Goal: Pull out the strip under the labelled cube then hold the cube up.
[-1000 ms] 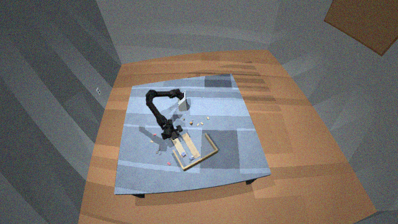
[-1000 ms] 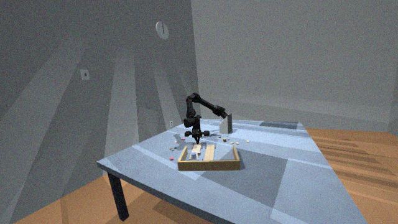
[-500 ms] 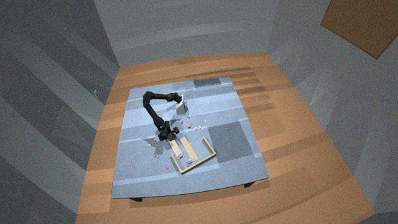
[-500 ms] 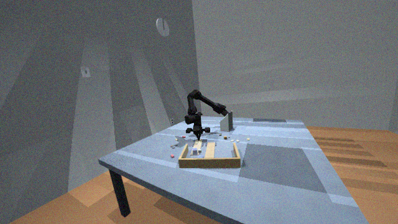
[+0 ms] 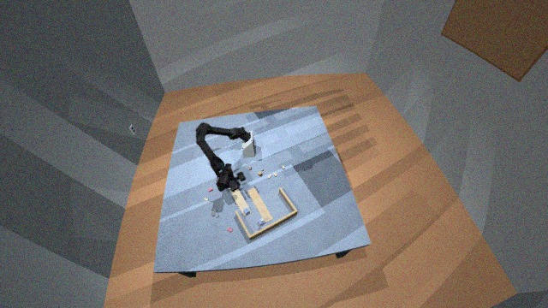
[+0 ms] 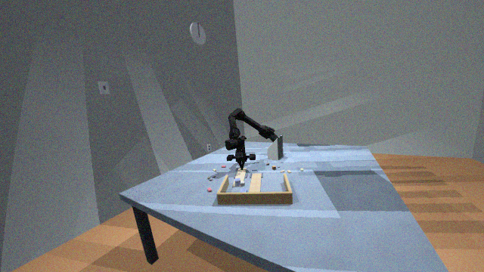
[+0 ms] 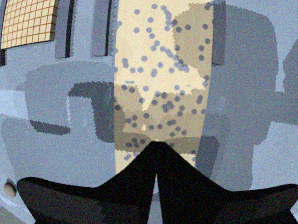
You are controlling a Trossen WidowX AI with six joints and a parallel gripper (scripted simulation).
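My gripper tip is 90 mm short of the speckled tan strip and 40 mm to the right of it.
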